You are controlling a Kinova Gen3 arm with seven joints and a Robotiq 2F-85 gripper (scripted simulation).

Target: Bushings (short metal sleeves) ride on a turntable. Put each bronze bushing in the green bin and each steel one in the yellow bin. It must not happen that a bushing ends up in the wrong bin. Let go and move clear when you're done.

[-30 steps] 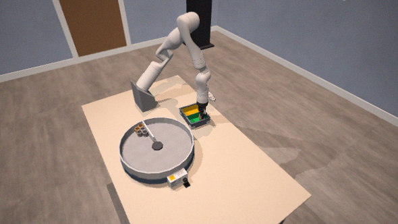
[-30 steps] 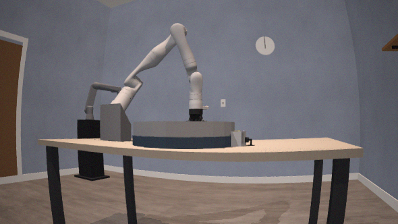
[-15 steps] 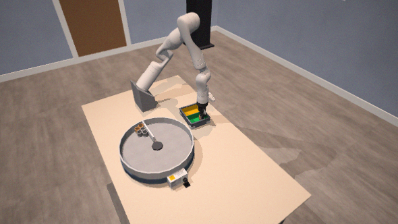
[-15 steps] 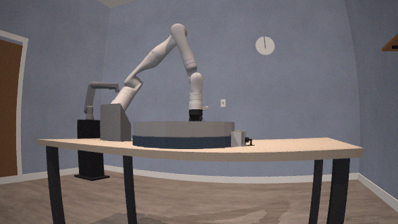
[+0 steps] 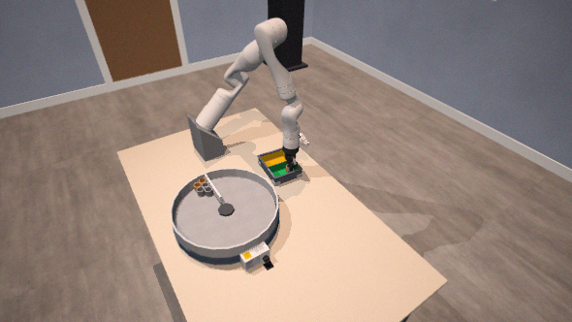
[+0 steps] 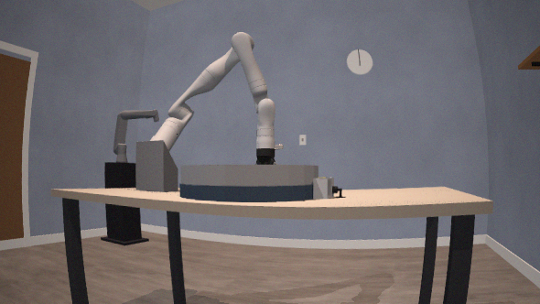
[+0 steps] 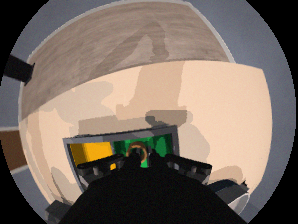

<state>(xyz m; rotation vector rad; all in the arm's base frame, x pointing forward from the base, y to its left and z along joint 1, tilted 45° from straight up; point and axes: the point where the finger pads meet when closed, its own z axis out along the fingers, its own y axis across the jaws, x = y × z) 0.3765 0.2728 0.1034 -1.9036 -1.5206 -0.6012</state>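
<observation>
My gripper is now 5 cm past the bin, 3 cm to the left of it and 1 cm above it. Also, from my hand: grey turntable: 10 cm ahead, 37 cm to the right, 2 cm above.
</observation>
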